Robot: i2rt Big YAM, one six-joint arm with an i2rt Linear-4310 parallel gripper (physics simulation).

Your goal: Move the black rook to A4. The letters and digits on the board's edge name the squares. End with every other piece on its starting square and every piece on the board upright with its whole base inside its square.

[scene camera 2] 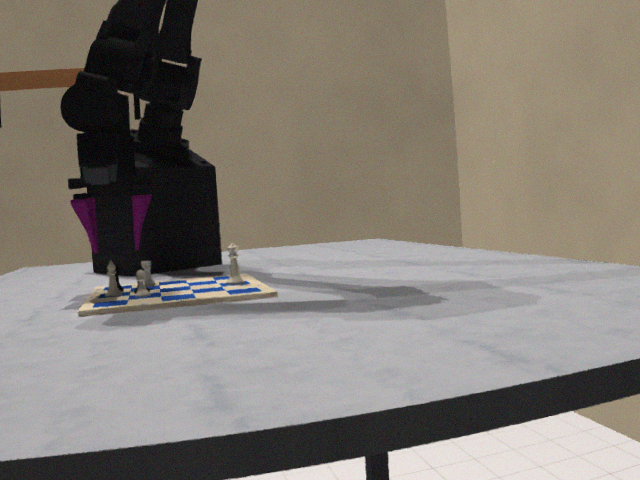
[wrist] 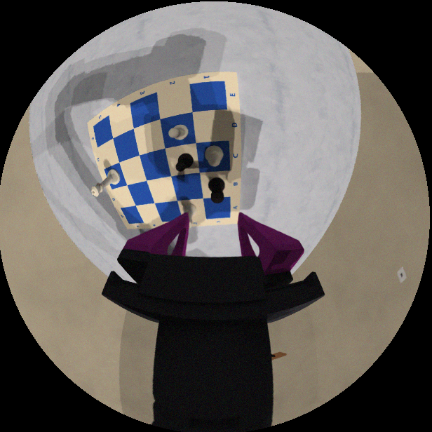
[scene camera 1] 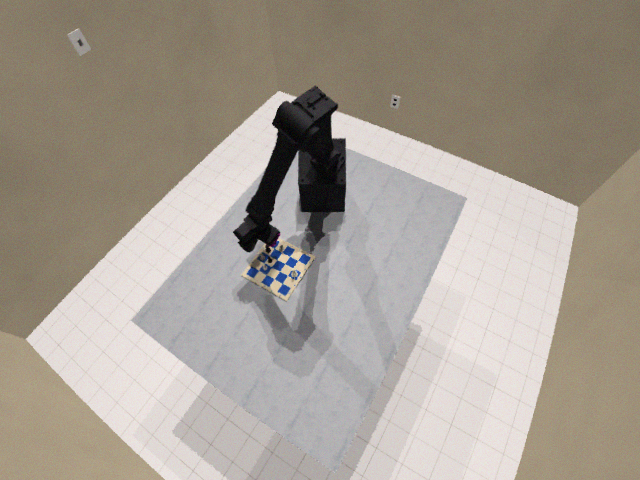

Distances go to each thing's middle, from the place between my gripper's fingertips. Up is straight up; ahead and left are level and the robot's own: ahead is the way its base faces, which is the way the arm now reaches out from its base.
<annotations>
Right now my hand is 80 mm to the right of the chessboard (wrist: 130, 135), 50 mm above it and 40 mm short of it.
</annotations>
